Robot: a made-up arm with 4 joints.
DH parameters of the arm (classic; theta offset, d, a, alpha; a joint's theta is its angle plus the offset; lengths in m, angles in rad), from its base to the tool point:
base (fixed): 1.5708 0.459 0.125 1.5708
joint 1: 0 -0.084 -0.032 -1.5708
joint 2: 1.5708 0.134 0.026 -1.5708
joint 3: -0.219 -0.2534 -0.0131 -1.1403
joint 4: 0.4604 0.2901 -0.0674 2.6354
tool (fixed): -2.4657 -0.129 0 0
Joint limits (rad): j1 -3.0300..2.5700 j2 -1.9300..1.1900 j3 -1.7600..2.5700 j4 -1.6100..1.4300
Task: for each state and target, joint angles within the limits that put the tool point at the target. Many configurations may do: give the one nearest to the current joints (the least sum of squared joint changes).
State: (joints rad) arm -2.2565 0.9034 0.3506 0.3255
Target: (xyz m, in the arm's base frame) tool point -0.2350 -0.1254 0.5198
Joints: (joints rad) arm -1.7939 0.7880 -0.1709 -0.2338
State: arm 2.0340 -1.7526 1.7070 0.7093
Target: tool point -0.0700 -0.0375 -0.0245
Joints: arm 2.2375 -1.9276 2.3765 0.1156
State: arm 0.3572 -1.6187 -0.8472 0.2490
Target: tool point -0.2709 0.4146 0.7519
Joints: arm 0.2839 -0.8350 -1.7600 -0.2028
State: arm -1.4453 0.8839 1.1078 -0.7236
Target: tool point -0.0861 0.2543 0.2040
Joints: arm -0.6282 1.1726 0.7918 -0.0510
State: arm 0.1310 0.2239 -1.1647 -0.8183
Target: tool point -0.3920 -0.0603 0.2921
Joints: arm 0.1344 0.9537 -0.7769 -0.6088
